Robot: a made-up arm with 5 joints.
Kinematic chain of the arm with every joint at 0, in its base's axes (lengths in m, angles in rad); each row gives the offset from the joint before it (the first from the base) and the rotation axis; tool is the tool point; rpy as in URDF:
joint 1: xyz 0 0.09 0.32 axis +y
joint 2: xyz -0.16 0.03 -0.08 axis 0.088 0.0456 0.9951
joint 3: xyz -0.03 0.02 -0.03 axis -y
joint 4: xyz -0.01 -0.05 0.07 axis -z
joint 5: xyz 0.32 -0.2 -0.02 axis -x
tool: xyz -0.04 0.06 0.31 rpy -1.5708 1.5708 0
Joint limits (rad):
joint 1: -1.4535..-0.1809
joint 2: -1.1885..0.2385
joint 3: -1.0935..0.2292
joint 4: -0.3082..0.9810
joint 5: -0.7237..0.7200
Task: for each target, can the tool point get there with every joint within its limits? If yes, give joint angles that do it. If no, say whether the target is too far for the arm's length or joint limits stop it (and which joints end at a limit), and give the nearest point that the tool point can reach.
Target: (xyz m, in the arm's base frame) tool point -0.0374 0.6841 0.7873
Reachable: no: joint limits stop it (at a limit: joint 1, joint 2, joint 4, joint 5) | nearest point -0.0633 0.2503 0.4923 | short by 0.525 m
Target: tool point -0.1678 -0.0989 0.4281
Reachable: yes | joints -0.9231 -0.6180 -0.0825 0.1657 0.3739
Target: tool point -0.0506 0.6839 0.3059
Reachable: no: joint limits stop it (at a limit: joint 1, joint 2, joint 4, joint 5) | nearest point -0.0334 0.2819 0.4111 | short by 0.416 m
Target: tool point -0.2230 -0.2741 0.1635
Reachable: yes | joints -1.1007 -0.8992 -0.7549 0.8824 0.0824
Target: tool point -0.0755 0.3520 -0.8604
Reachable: no: too far | nearest point -0.2458 0.2068 -0.3369 | short by 0.569 m
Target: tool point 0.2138 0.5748 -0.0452
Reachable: no: joint limits stop it (at a limit: joint 1, joint 2, joint 3, joint 4, joint 5) | nearest point 0.1399 0.2918 0.1290 | short by 0.340 m
